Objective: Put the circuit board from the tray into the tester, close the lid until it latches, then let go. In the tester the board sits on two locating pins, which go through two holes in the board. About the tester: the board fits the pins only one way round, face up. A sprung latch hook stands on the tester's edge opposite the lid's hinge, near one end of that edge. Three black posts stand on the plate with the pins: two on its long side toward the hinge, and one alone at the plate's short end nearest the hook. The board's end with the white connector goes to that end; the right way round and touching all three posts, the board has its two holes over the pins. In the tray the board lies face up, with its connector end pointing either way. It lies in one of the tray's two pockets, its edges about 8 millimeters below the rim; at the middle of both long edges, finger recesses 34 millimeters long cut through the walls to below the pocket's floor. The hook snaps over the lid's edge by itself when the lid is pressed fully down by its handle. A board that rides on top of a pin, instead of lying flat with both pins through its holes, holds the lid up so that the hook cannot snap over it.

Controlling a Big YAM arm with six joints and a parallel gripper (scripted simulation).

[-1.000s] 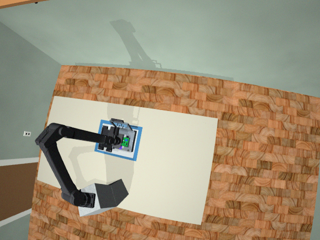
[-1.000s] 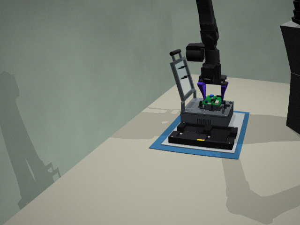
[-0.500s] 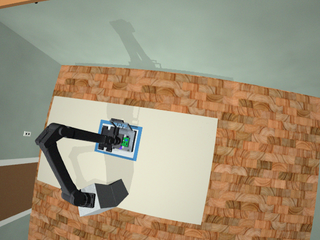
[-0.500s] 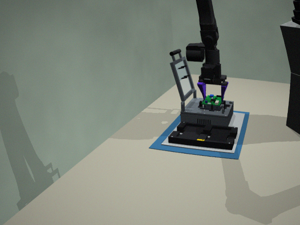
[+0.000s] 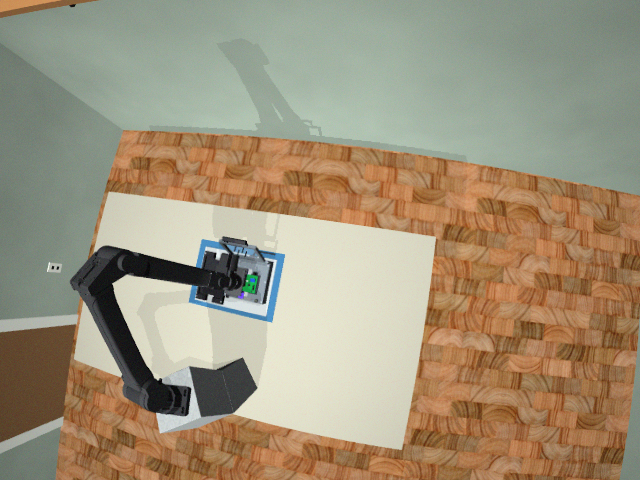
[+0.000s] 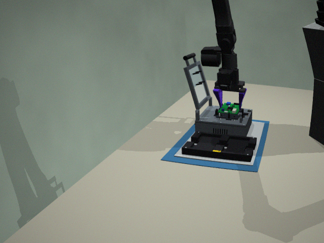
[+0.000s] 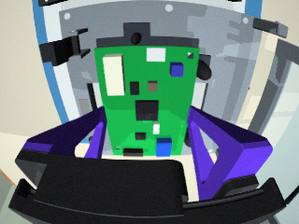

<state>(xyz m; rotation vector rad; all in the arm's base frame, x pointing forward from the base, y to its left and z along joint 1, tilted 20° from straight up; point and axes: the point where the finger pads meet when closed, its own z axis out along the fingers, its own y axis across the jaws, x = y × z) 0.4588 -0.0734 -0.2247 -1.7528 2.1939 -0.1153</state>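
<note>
Now: the green circuit board right at my hand. Round my hand: tester 40 mm ahead, 30 mm to the left, 20 mm above; then tester lid 120 mm ahead, 90 mm above, 20 mm to the right; then tester plate 20 mm below, 10 mm to the left, 10 mm ahead.
</note>
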